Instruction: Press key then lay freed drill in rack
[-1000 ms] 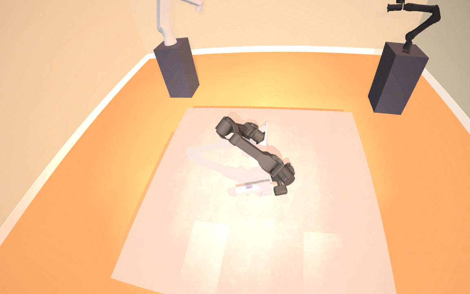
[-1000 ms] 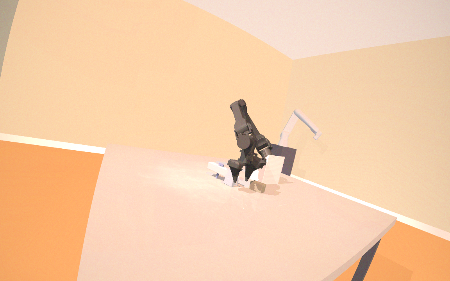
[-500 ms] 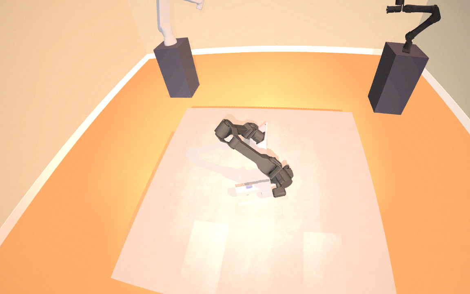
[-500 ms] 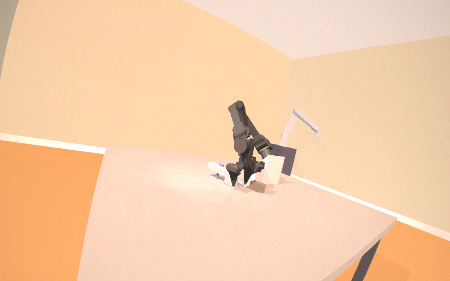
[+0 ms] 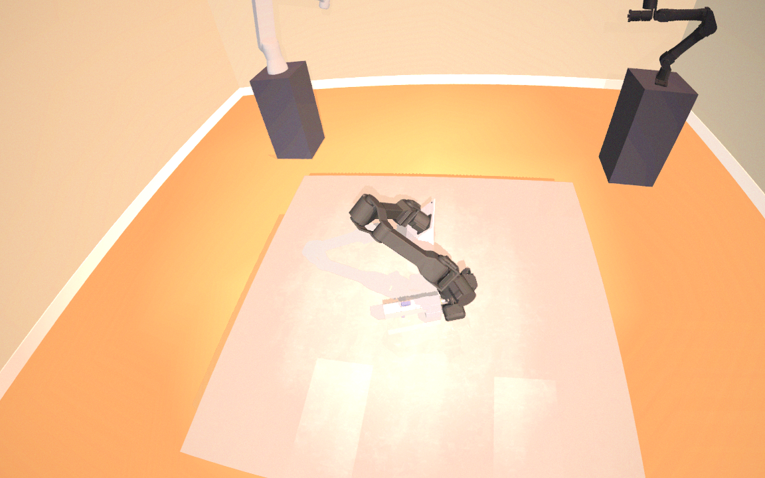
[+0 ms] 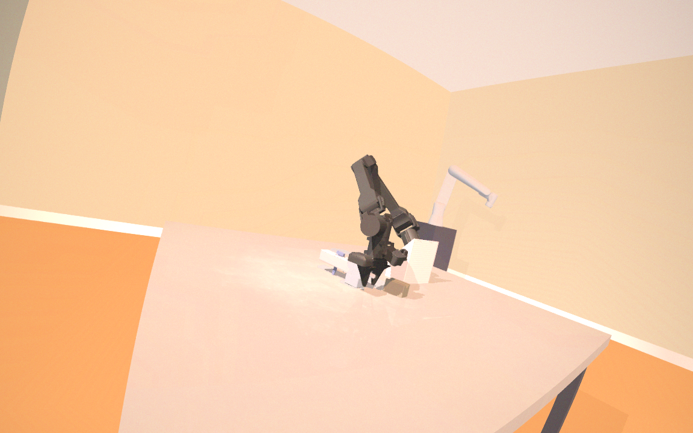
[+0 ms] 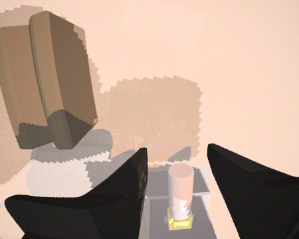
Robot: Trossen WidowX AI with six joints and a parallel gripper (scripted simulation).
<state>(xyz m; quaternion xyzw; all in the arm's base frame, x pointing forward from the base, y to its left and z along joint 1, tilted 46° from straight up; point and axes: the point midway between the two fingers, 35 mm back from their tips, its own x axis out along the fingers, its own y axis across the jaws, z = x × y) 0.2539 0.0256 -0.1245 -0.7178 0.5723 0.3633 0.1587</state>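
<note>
Now: gripper tip 2 cm short of the yellow drill, 5 cm to the left of it and 3 cm below it. The rest, counted from my gripper tip: small purple piece 5 cm ahead, 13 cm to the right, 4 cm above; then olive-brown block 9 cm behind, 2 cm to the left.
</note>
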